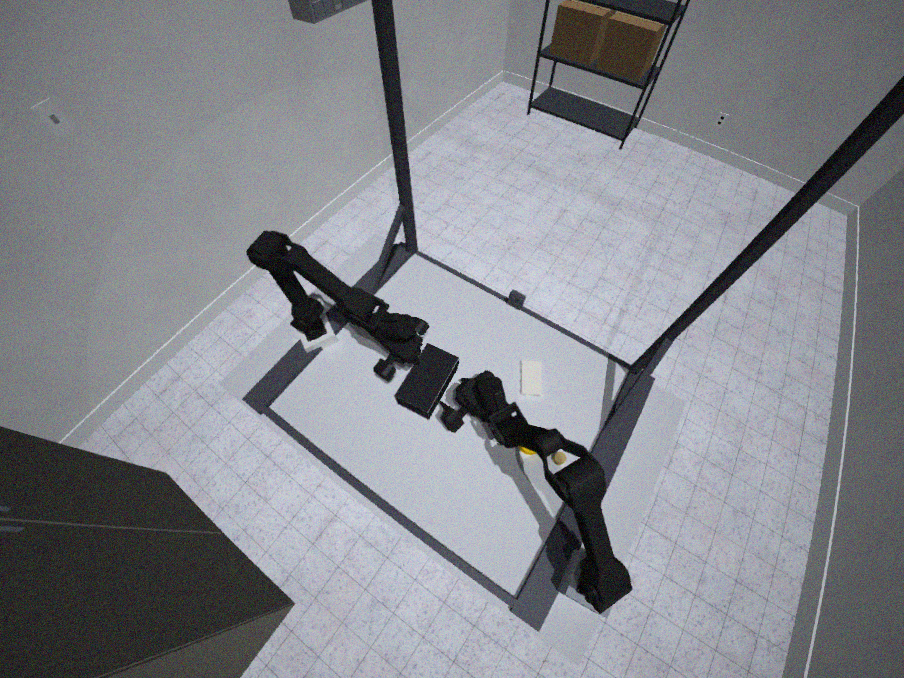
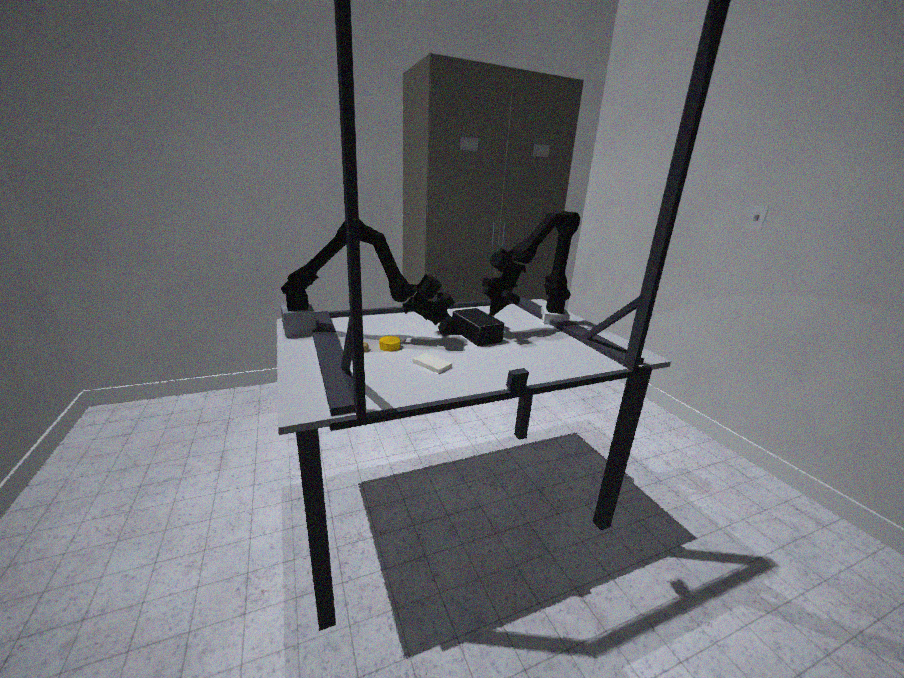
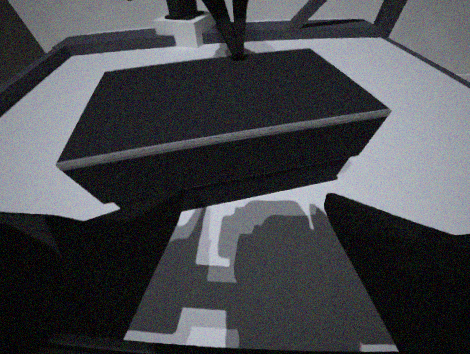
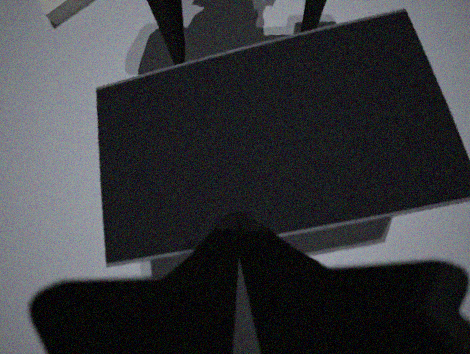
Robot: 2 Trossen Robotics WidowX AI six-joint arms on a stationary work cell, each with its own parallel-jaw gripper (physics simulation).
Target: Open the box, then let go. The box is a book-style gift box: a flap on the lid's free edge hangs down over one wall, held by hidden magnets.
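Places are measured from the left arm's base along level axes (x ahead, y left, z up), in metres.
Where they show: left gripper, between the fingertips: (image 1: 450, 390) (image 2: 460, 328) (image 3: 254, 197) (image 4: 237, 63); right gripper, between the fingertips: (image 1: 418, 363) (image 2: 490, 316) (image 3: 238, 57) (image 4: 236, 221); left arm's base, origin of its link: (image 1: 594, 583) (image 2: 297, 307); right arm's base, origin of its link: (image 1: 314, 329) (image 2: 555, 310) (image 3: 184, 16).
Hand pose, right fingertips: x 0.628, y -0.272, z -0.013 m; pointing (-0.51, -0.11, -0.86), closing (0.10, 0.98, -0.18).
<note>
Each offset is from my right fingertips to the top centre of the thing.
The black box (image 1: 429, 375) (image 2: 478, 326) (image 3: 220, 105) (image 4: 280, 140) sits on the table between the arms, its lid down and flat. Its flap @[0.017 m left, 0.094 m back, 0.004 m down] (image 3: 250, 155) hangs over the wall that faces my left gripper; a darker strip shows below the flap's lower edge. My left gripper (image 1: 446, 405) (image 2: 446, 328) (image 3: 254, 197) (image 4: 237, 63) is open and empty, fingers spread low beside the flap-side wall. My right gripper (image 1: 417, 357) (image 2: 495, 311) (image 3: 238, 57) (image 4: 236, 221) is shut and empty at the lid's opposite long edge. Whether it touches the lid cannot be told.
A cream block @[0.151 m right, 0.299 m back, 0.061 m down] (image 1: 531, 378) (image 2: 432, 362) lies on the table beyond the left gripper. A yellow round piece @[0.026 m left, 0.374 m back, 0.050 m down] (image 1: 527, 450) (image 2: 389, 343) and a small tan piece @[0.030 m left, 0.463 m back, 0.053 m down] (image 1: 560, 457) (image 2: 365, 347) lie by the left arm. Dark posts (image 1: 394, 116) (image 2: 350, 145) rise at the table's edges.
</note>
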